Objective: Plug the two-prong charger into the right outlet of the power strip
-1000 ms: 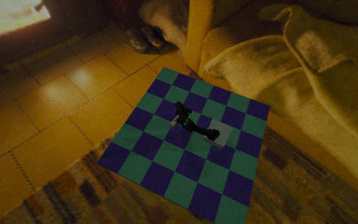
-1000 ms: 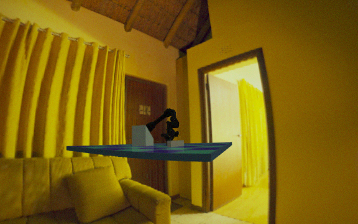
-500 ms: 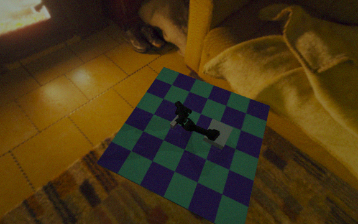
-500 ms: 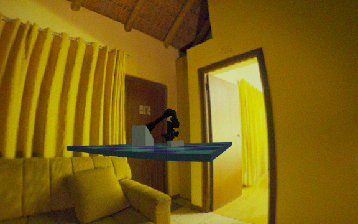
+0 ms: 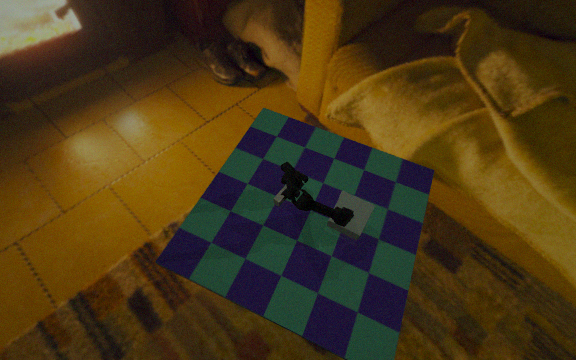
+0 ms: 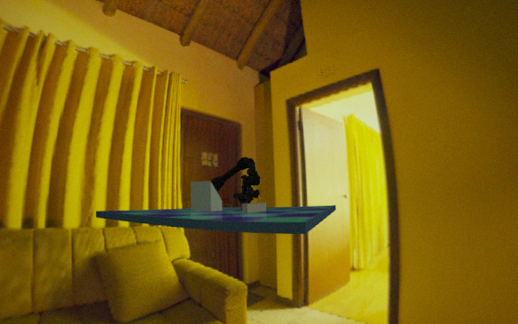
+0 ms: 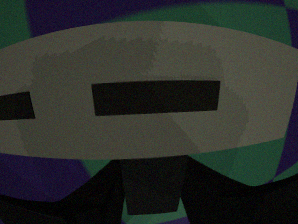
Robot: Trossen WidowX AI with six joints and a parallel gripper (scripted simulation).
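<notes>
Right now my gripper tip is 20 mm short of the black two-prong charger and 10 mm below it.
</notes>
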